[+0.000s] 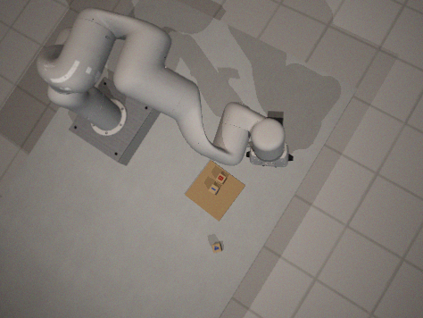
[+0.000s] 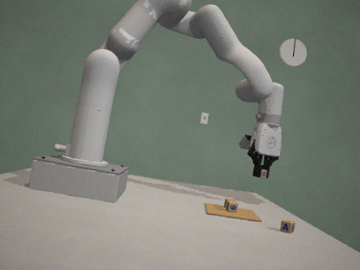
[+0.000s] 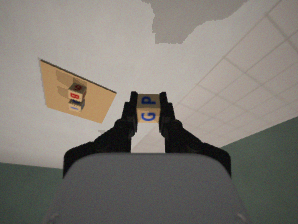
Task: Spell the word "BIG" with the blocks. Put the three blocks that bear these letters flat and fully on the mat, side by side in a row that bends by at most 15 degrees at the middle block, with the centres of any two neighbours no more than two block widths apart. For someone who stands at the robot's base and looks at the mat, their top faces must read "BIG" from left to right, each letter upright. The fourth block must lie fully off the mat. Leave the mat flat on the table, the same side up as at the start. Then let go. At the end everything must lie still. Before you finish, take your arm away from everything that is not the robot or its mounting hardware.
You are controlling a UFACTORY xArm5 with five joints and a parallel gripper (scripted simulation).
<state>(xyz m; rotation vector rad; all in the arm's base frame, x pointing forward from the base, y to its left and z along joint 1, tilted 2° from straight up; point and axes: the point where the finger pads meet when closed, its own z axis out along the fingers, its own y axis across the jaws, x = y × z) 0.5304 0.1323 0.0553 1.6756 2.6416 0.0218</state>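
Right now my hand is 15 cm to the left of the mat, 12 cm above it and 11 cm past it.
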